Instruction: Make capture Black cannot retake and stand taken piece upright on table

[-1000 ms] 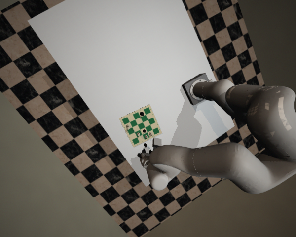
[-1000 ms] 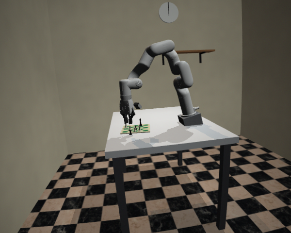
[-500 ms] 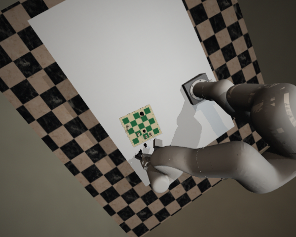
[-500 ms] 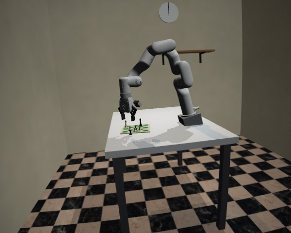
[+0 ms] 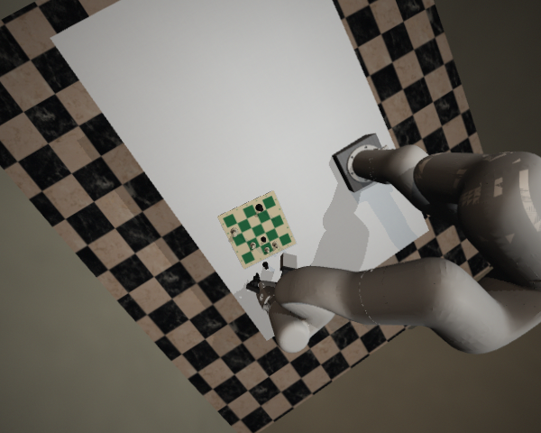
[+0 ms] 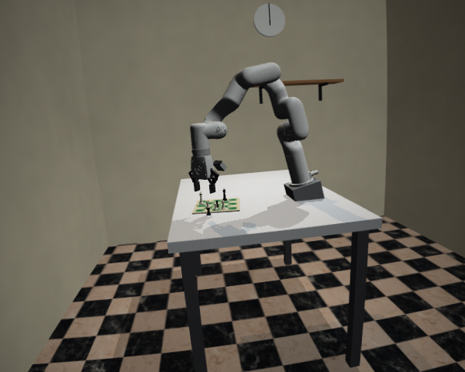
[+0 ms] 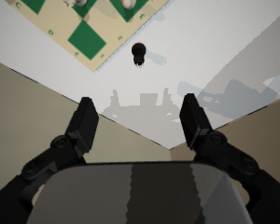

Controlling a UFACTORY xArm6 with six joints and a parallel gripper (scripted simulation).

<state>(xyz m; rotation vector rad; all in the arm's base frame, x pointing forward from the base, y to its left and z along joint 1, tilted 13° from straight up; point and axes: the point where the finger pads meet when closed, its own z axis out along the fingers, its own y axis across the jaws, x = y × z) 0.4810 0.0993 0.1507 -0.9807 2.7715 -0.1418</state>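
Now: the white pawn 50 mm behind my hand, 50 mm to the right of it and 100 mm below it. Also, from my hand: white piece (180 mm to the right, 80 mm below); green-and-cream chessboard (70 mm behind, 130 mm to the right, 110 mm below); black pawn (60 mm behind, 90 mm to the right, 100 mm below).
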